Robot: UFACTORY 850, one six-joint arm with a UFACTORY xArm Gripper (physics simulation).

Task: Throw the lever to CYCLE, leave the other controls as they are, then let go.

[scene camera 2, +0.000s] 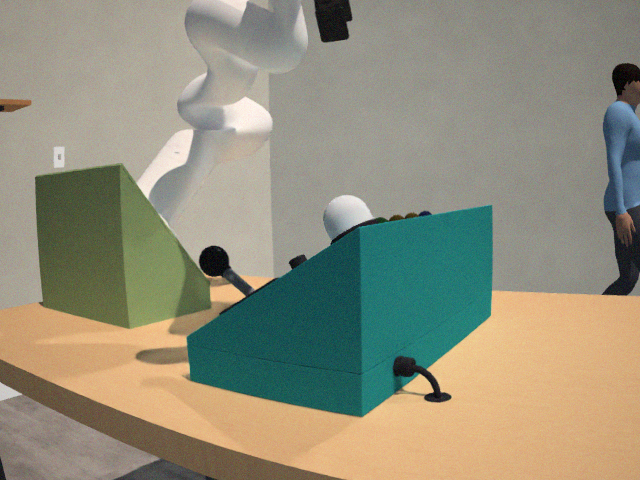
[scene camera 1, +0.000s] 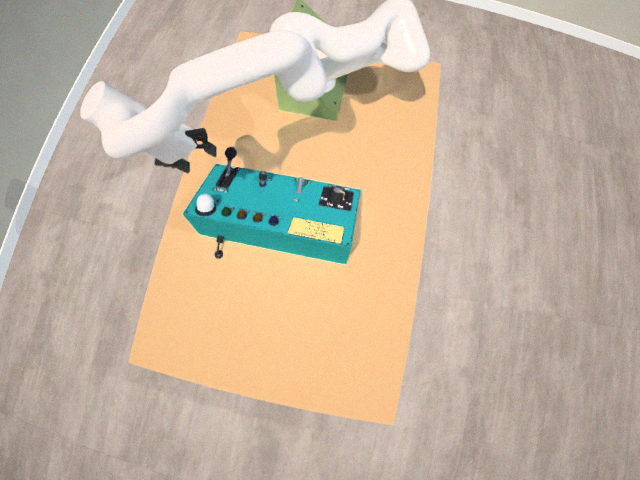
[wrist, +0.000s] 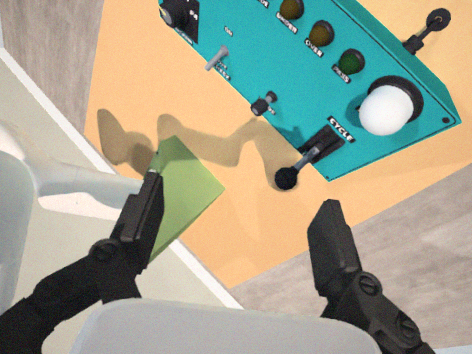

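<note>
The lever (scene camera 1: 230, 152) (scene camera 2: 213, 260) (wrist: 286, 178) has a black ball and a grey shaft rising from a black slot in the teal console (scene camera 1: 248, 193) (scene camera 2: 423, 279) (wrist: 300, 90). It leans toward the console's low edge, away from the CYCLE label (wrist: 341, 129). My gripper (scene camera 1: 200, 160) (wrist: 241, 203) is open and empty, apart from the lever. In scene camera 2 its black fingers show at the top edge, high above the console. In the wrist view the ball appears beyond the gap between the fingertips, nearer the right one. The label at the slot's other end is hidden.
The console also bears a small black knob (scene camera 1: 262, 178) (wrist: 260, 106), a toggle (scene camera 1: 299, 184) (wrist: 217, 57), a rotary switch (scene camera 1: 338, 192) (wrist: 174, 14), a white dome (scene camera 1: 205, 203) (scene camera 2: 347, 217) (wrist: 386, 111) and several coloured lamps. A green wedge (scene camera 2: 82, 248) (wrist: 187, 195) stands near the arm's base.
</note>
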